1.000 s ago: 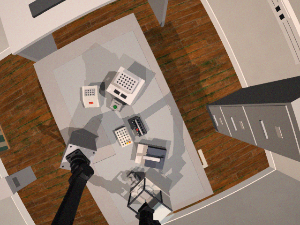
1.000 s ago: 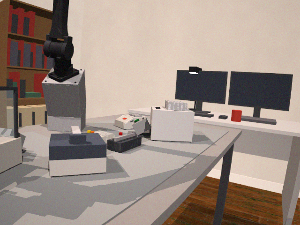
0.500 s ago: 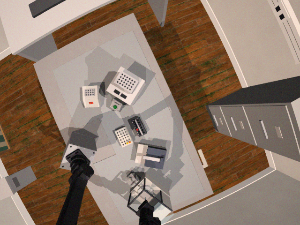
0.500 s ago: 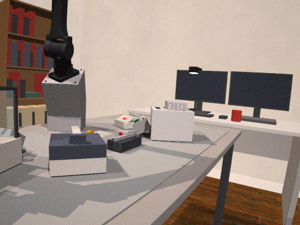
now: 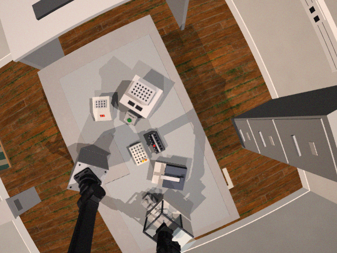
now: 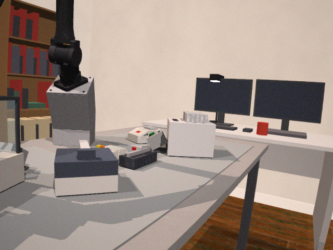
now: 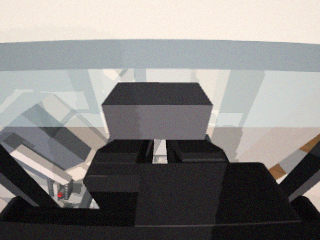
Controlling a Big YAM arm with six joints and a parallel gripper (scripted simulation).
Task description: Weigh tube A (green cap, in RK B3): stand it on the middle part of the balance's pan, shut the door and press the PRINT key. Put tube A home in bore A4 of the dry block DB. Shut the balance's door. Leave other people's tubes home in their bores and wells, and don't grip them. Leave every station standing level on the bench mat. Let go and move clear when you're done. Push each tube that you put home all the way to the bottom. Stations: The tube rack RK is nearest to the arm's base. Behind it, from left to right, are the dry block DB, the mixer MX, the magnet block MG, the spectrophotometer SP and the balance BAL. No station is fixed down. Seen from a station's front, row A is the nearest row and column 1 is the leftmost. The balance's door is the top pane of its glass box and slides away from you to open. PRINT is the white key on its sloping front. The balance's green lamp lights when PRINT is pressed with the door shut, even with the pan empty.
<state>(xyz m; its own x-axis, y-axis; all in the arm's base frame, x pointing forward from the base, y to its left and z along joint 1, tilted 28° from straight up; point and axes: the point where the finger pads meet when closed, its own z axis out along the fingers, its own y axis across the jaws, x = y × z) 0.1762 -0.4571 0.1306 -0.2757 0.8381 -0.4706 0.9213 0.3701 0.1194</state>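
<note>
My hand is 70 mm above the pale pan and 10 mm to the right of it. The rest, counted from my hand: spectrophotometer: 210 mm to the left, 170 mm ahead, 80 mm below; tinted glass pane: 80 mm to the right, 60 mm above, 30 mm ahead; white print key: 150 mm to the left, 80 mm below, 40 mm behind.
</note>
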